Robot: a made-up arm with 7 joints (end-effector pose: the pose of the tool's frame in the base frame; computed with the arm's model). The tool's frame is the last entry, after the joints.
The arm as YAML. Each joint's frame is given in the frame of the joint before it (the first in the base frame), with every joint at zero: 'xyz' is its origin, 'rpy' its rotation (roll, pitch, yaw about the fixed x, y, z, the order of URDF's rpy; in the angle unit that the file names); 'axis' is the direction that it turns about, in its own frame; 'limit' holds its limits. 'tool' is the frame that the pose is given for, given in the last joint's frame.
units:
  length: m
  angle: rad
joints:
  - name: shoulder
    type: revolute
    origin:
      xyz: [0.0, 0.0, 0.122]
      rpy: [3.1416, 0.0, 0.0]
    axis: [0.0, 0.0, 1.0]
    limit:
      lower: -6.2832
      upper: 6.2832
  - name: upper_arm
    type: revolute
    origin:
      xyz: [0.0, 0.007, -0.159]
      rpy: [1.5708, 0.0, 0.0]
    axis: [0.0, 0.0, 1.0]
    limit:
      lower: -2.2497
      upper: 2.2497
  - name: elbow
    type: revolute
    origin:
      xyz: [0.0, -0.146, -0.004]
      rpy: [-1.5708, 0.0, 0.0]
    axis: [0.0, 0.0, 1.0]
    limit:
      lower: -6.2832
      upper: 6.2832
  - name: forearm
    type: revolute
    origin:
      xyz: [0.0, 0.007, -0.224]
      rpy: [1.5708, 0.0, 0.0]
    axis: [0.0, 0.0, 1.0]
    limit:
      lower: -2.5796
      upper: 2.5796
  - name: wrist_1
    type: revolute
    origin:
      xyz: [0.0, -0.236, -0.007]
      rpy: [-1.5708, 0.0, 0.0]
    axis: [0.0, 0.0, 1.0]
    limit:
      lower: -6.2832
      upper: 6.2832
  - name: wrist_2
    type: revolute
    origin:
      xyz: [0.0, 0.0, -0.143]
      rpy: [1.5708, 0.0, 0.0]
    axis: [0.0, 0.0, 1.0]
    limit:
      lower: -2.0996
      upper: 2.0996
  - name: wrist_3
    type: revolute
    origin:
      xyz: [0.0, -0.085, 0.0]
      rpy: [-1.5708, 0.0, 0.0]
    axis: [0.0, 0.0, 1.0]
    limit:
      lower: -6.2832
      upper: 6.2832
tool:
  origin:
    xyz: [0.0, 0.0, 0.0]
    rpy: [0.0, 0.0, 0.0]
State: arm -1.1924 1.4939 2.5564 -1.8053 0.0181 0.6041 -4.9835
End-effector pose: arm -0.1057 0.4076 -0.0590 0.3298 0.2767 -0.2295 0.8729
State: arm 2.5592 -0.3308 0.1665 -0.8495 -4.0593 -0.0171 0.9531
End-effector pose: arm 0.4750 0.2721 0.8092 0.1418 0.8226 0.1433 -0.5317
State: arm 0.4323 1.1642 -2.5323 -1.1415 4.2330 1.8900 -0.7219
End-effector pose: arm 0.3848 -0.4534 0.2493 0.4022 0.4027 0.7025 0.4273
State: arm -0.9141 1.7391 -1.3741 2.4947 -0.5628 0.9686 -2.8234
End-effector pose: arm -0.1640 0.1144 0.2642 0.1531 0.1280 0.8888 0.4126
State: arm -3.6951 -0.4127 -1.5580 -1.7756 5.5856 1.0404 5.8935
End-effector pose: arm -0.0830 0.4602 0.5763 0.5963 0.7869 -0.1319 -0.0885
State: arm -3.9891 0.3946 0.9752 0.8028 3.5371 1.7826 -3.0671
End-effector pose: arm -0.3807 -0.1716 0.8548 0.3571 -0.0451 -0.8684 -0.3412
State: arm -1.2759 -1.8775 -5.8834 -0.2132 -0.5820 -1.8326 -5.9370
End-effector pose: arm -0.1721 -0.6009 -0.0788 0.6341 0.3688 0.0850 -0.6743
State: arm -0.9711 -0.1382 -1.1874 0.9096 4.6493 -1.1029 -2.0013
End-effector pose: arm -0.1500 0.2477 0.9261 0.5636 0.7070 -0.4269 -0.0143
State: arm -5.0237 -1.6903 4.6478 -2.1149 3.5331 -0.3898 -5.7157
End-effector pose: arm -0.4456 0.0287 0.3142 0.6155 -0.4474 0.6431 -0.0864
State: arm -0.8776 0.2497 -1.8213 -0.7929 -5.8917 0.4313 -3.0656
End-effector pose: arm 0.4038 0.0217 0.9473 0.1945 0.8620 -0.4106 -0.2248
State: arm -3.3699 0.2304 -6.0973 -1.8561 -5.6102 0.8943 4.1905
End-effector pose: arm 0.3467 0.0662 0.6699 0.4304 0.7336 -0.5078 -0.1371
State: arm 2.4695 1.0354 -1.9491 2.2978 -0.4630 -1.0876 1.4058
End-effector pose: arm 0.1503 -0.3133 0.4290 0.3672 -0.6185 0.4129 0.5588
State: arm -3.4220 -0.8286 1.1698 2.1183 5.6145 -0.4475 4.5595
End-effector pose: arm -0.0789 0.3908 0.4787 0.3582 0.5929 -0.3646 0.6223
